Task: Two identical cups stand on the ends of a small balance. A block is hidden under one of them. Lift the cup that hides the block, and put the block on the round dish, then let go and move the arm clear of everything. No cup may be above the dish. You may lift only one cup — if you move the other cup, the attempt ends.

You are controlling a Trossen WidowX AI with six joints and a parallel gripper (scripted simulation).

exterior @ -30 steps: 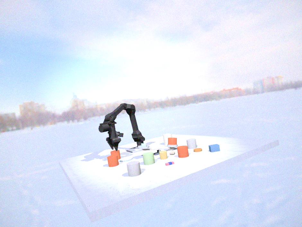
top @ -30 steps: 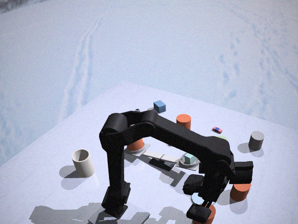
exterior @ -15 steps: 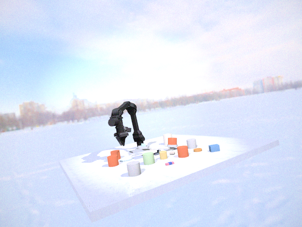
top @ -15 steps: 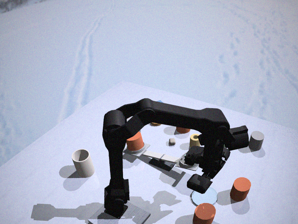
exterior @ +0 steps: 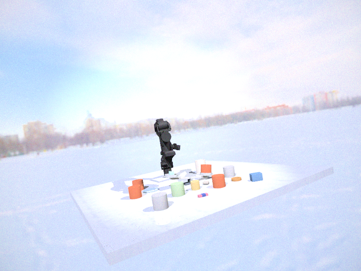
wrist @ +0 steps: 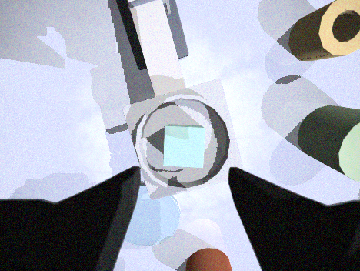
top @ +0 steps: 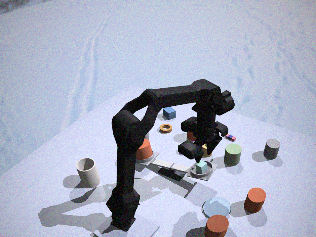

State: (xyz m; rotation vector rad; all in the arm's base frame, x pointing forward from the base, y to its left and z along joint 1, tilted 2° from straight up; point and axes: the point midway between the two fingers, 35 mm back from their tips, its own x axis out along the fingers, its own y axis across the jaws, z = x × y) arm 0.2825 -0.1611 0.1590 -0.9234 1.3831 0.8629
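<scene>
My gripper tip is 4 cm above the pale teal block. Round my gripper tip: green cylinder 19 cm ahead, 9 cm below, 8 cm to the right; cream cup 39 cm to the left, 16 cm behind, 9 cm below; round light-blue dish 13 cm below, 10 cm to the right, 10 cm behind.
</scene>
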